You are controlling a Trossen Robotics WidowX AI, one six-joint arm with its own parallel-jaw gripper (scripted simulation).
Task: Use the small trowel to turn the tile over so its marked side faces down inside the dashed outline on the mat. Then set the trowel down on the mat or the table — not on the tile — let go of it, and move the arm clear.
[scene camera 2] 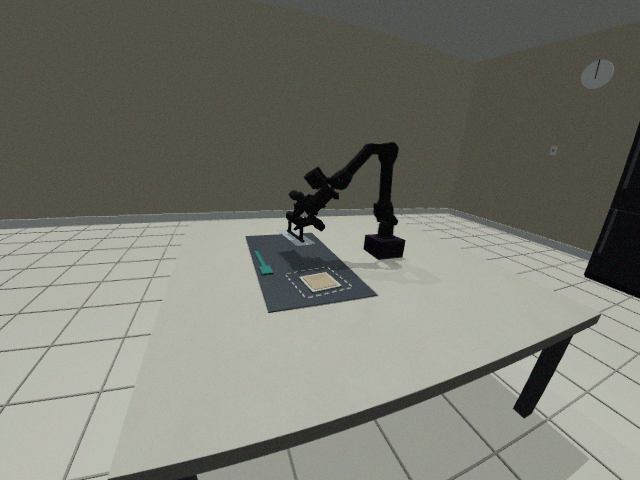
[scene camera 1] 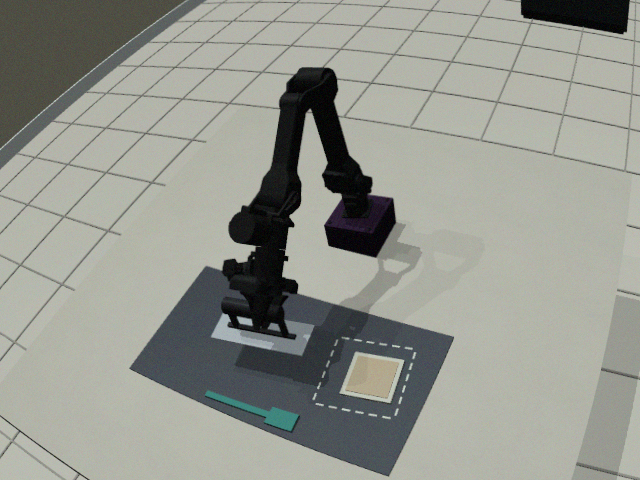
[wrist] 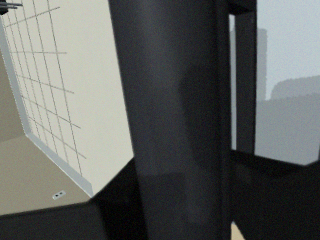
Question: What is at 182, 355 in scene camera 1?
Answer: A dark mat.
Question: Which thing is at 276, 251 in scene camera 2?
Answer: A dark mat.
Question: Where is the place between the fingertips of the gripper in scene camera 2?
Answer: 291, 226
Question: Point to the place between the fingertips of the gripper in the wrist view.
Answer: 172, 156
